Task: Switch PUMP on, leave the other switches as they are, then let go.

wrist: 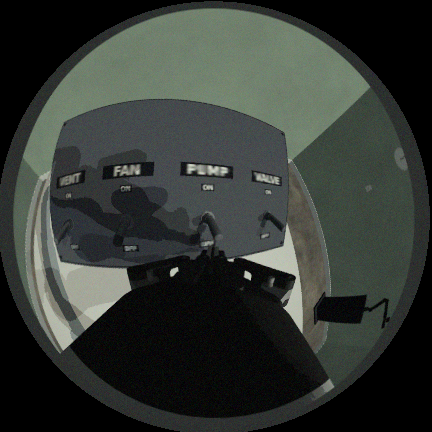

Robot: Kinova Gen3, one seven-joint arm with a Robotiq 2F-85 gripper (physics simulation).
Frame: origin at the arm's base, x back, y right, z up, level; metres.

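Seen in the pictures: gripper, fingertip midpoint: (pixel 212 253).
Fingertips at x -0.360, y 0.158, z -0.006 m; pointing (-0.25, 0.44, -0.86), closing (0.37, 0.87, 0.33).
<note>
Offsets run from my fingertips to a thing's middle. "spot": to the spot under its first point.
The grey switch panel (pixel 165 120) stands ahead, with labels reading VENT, FAN, PUMP and VALVE. The PUMP switch {spot: dx -0.032, dy +0.006, dz +0.015 m} (pixel 212 226) is a lever that points down toward its OFF label, which is partly covered. The FAN switch {spot: dx -0.053, dy -0.105, dz +0.017 m} (pixel 120 232) and the VENT switch {spot: dx -0.081, dy -0.220, dz +0.005 m} (pixel 64 231) point down in shadow. The VALVE switch {spot: dx -0.010, dy +0.122, dz +0.007 m} (pixel 273 221) also tilts down, toward the right. My gripper (pixel 212 253) is shut and empty, with its fingertips just below the PUMP lever in the view. Whether the fingertips touch the lever cannot be told.
A pale table top with a brown edge strip (pixel 312 250) shows around the panel. A dark box-shaped object (pixel 342 309) with a thin bent arm is at the lower right. Green walls (pixel 200 55) rise behind. Shadows fall across the left of the panel.
</note>
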